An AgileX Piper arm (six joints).
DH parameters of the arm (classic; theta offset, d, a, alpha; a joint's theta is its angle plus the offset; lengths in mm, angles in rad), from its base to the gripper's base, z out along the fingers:
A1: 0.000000 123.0 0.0 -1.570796
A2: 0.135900 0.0 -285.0 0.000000
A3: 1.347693 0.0 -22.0 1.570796
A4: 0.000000 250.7 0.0 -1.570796
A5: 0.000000 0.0 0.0 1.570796
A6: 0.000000 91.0 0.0 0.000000
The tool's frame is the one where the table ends.
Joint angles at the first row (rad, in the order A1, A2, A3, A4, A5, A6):
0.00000, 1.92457, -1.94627, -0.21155, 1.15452, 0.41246
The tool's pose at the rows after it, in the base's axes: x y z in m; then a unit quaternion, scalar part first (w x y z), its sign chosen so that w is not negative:
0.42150 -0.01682 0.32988 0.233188 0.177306 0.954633 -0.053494
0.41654 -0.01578 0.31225 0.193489 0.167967 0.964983 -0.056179
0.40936 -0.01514 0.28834 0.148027 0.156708 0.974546 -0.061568
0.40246 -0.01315 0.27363 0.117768 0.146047 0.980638 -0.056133
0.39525 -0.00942 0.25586 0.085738 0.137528 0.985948 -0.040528
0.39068 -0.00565 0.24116 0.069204 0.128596 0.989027 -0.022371
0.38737 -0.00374 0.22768 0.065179 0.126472 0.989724 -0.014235
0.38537 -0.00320 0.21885 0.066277 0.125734 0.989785 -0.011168
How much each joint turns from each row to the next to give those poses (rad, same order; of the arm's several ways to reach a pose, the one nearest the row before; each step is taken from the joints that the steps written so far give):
0.00000, -0.00179, 0.05583, 0.01065, 0.02967, -0.01108
0.00000, -0.00040, 0.05901, 0.01408, 0.02049, -0.02168
0.00001, -0.00118, 0.08615, 0.00808, 0.00619, -0.02059
-0.00001, -0.00605, 0.06142, 0.02381, 0.00122, -0.02459
0.00000, -0.00221, 0.06846, 0.04379, -0.00899, -0.02553
-0.00001, 0.00000, 0.05638, 0.04379, -0.02998, -0.02839
0.00087, 0.00000, 0.05411, 0.01770, -0.04851, -0.00693
0.00002, 0.00000, 0.03628, 0.00567, -0.03933, -0.00205

